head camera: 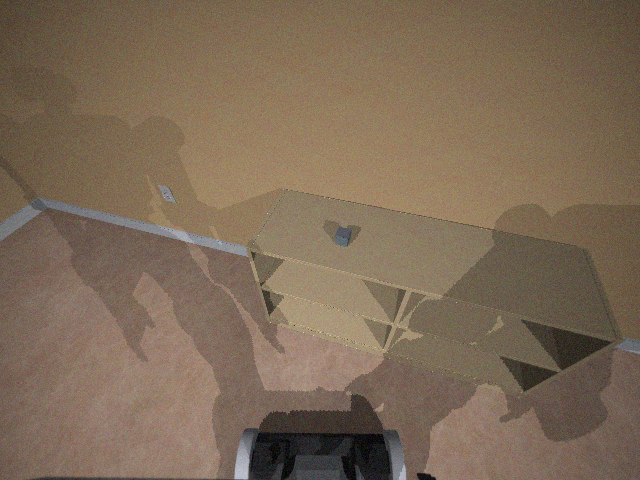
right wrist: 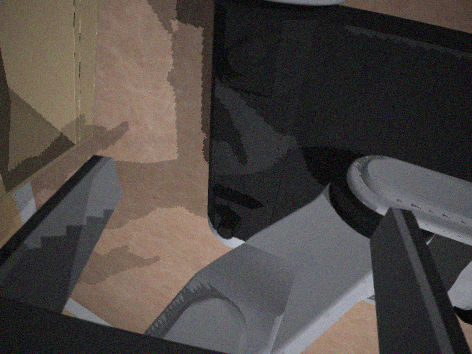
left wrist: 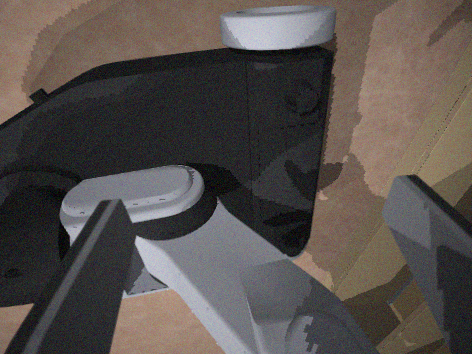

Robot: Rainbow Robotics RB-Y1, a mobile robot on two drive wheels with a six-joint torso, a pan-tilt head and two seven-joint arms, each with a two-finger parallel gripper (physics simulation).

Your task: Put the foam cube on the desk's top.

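Places are measured from the robot's base along level axes (x ahead, y left, z up), in millimetres.
Where they show: left gripper, fingertip midpoint: [left wrist: 258, 205]; right gripper, fingertip midpoint: [right wrist: 244, 199].
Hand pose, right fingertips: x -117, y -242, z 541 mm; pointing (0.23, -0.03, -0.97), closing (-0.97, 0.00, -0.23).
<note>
After its pixels a point has its place.
A small blue-grey cube [head camera: 343, 236] @[x 608, y -81, z 659 mm], which looks like the foam cube, sits on the top board of a low wooden shelf unit [head camera: 413, 248] @[x 592, y -343, z 612 mm], left of the board's middle in the head view. The desk that the task names does not show in the head view. My left gripper [left wrist: 258, 205] @[x -150, y 255, z 537 mm] is open, with its fingers wide apart and nothing between them. My right gripper [right wrist: 244, 199] @[x -117, y -242, z 541 mm] is also open and empty. Both grippers hang beside my base, away from the cube, and neither shows clearly in the head view.
The shelf unit stands against the tan wall [head camera: 361, 103] @[x 874, y -133, z 1024 mm], close in front of my base [head camera: 320, 459]. Part of it also shows in the left wrist view and the right wrist view. It has open compartments facing me. A white baseboard [head camera: 139, 224] @[x 1259, y 1223, z 67 mm] runs to a room corner at the left.
</note>
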